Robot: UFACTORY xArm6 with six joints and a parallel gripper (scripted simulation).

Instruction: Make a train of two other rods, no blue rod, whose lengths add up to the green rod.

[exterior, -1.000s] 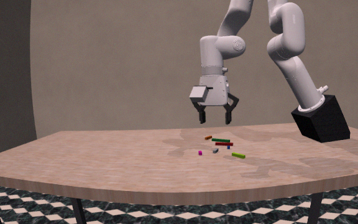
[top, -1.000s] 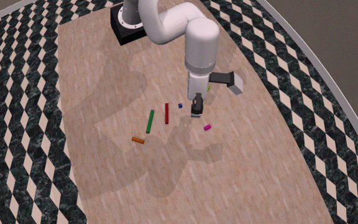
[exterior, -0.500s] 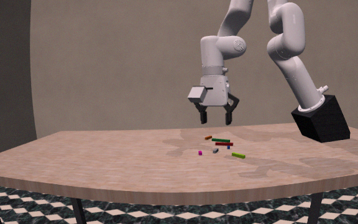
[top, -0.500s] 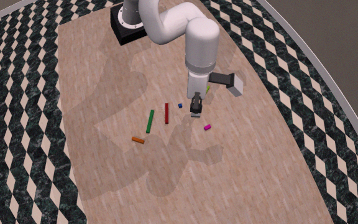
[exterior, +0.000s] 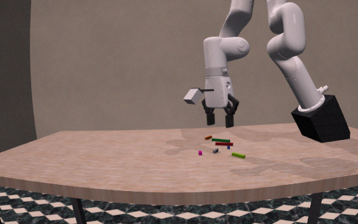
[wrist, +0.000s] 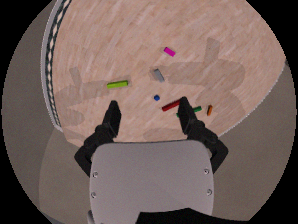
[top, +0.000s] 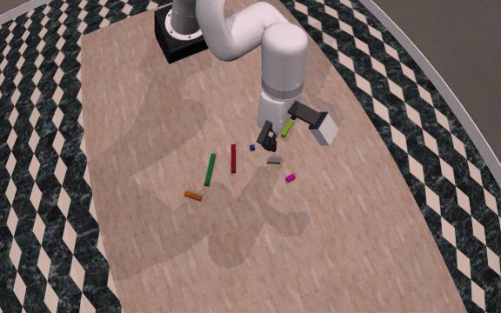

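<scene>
My gripper is now 60 mm past the lime rod, 40 mm to the right of it and 100 mm above it. Also, from my hand: grey rod 20 mm ahead, 10 mm to the right, 100 mm below; then small blue rod 30 mm behind, 50 mm to the right, 100 mm below; then magenta rod 70 mm ahead, 10 mm to the left, 100 mm below.
</scene>
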